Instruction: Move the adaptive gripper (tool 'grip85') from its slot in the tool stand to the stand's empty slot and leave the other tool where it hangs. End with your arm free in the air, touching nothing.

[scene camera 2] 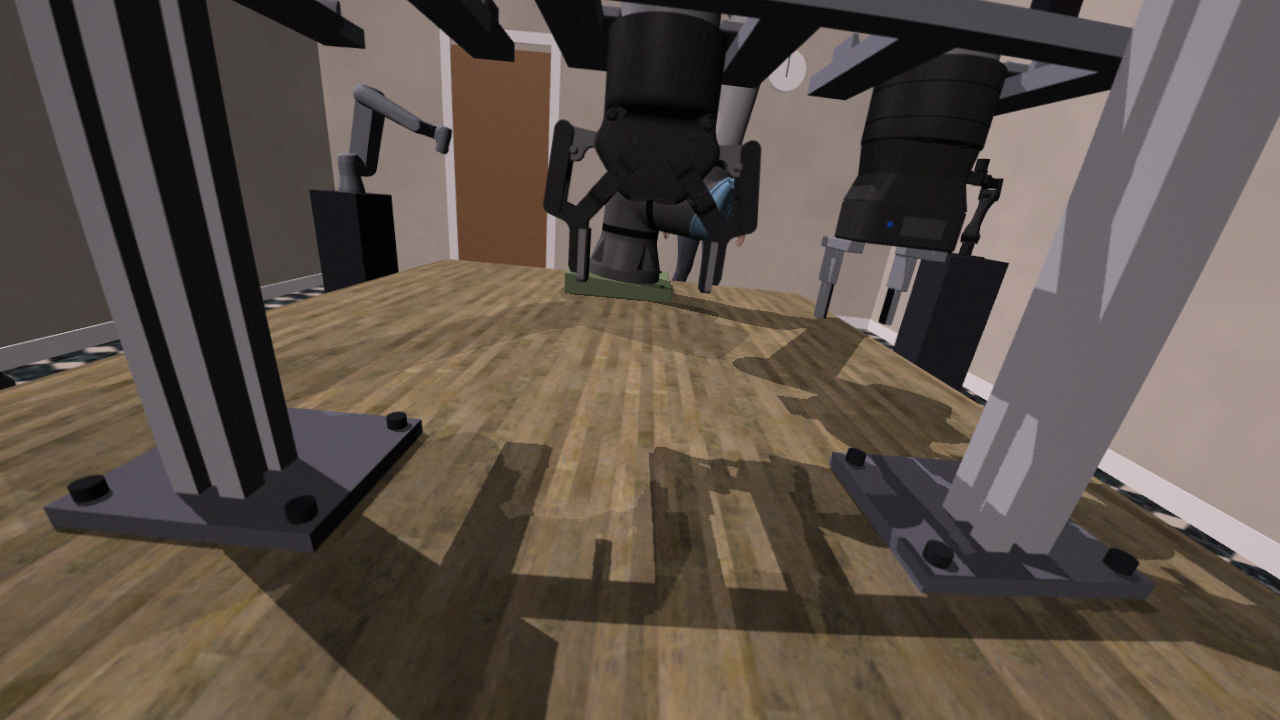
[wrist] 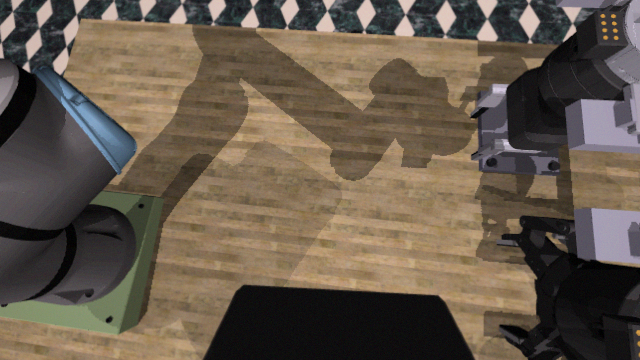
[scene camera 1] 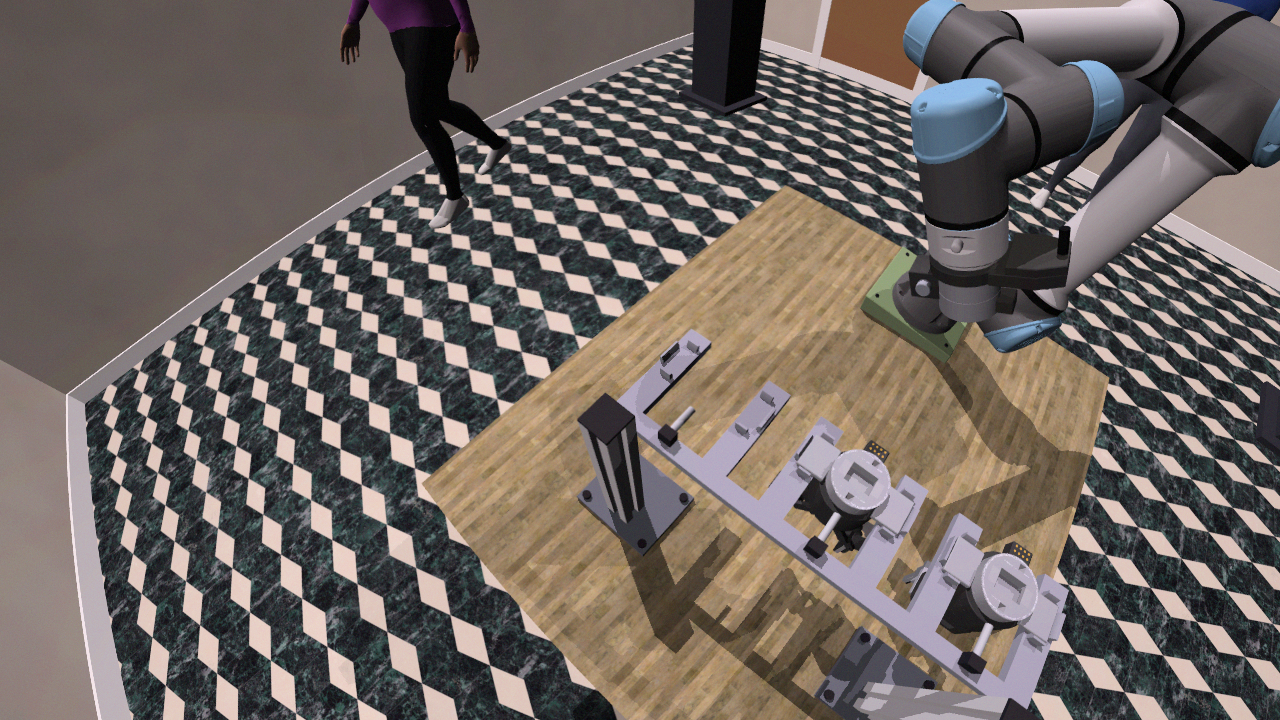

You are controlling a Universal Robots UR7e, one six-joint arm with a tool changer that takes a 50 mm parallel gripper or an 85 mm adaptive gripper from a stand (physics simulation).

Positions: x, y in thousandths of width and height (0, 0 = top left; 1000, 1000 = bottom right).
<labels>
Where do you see a parallel gripper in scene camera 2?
722, 181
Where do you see a tool stand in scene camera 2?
925, 177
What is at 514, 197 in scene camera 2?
A black adaptive gripper.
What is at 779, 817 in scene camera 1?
A parallel gripper.
</labels>
